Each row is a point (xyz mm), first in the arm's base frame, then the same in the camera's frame.
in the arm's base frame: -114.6 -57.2 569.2
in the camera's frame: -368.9 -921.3 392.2
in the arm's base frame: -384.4 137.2 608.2
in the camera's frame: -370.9 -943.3 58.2
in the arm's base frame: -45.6 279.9 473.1
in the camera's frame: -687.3 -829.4 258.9
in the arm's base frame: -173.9 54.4 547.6
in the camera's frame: -426.6 -896.0 280.6
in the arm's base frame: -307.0 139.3 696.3
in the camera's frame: -414.1 -1036.1 115.5
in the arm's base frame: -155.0 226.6 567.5
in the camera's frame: -577.5 -916.9 195.6
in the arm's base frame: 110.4 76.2 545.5
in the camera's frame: -608.3 -911.5 499.9
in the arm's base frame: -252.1 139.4 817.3
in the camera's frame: -441.6 -1160.2 154.0
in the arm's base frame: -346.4 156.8 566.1
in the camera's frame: -410.3 -903.7 80.0
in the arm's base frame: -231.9 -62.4 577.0
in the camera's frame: -296.8 -921.9 299.2
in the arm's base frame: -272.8 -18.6 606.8
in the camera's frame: -308.0 -949.0 239.1
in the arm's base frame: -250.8 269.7 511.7
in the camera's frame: -559.4 -855.2 95.5
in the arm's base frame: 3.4 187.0 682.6
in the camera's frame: -632.3 -1041.6 341.7
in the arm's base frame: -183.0 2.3 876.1
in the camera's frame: -367.4 -1223.4 286.4
